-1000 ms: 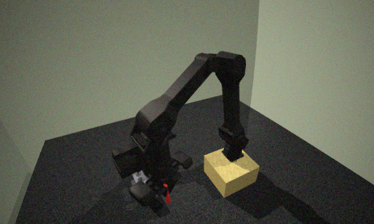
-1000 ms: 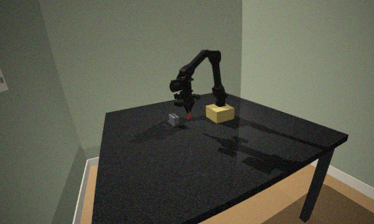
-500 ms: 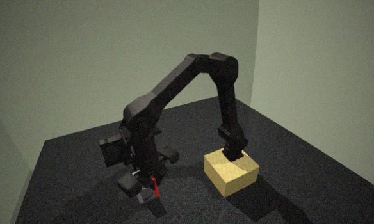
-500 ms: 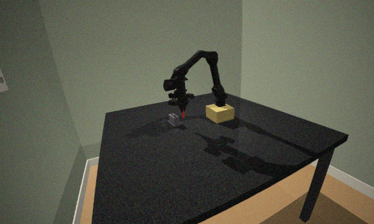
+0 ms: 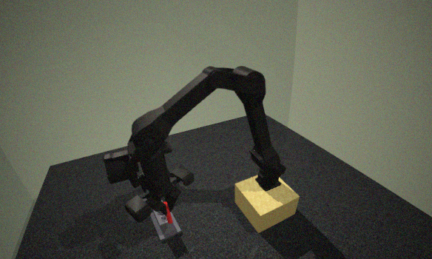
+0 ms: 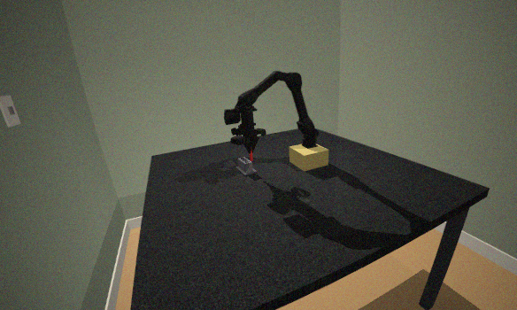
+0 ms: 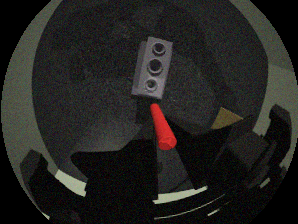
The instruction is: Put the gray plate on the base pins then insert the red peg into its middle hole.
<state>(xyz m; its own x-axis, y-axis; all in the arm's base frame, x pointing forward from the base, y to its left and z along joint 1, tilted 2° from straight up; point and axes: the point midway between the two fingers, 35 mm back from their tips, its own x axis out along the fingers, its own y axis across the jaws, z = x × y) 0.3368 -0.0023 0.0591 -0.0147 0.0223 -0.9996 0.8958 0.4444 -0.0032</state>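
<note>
Now: gripper tip 7 cm above the gray plate, 6 cm to the left of it and 2 cm short of it. The rest, counted from my gripper tip: base (10 cm below, 6 cm to the right, 2 cm ahead); red peg (right at my gripper tip).
</note>
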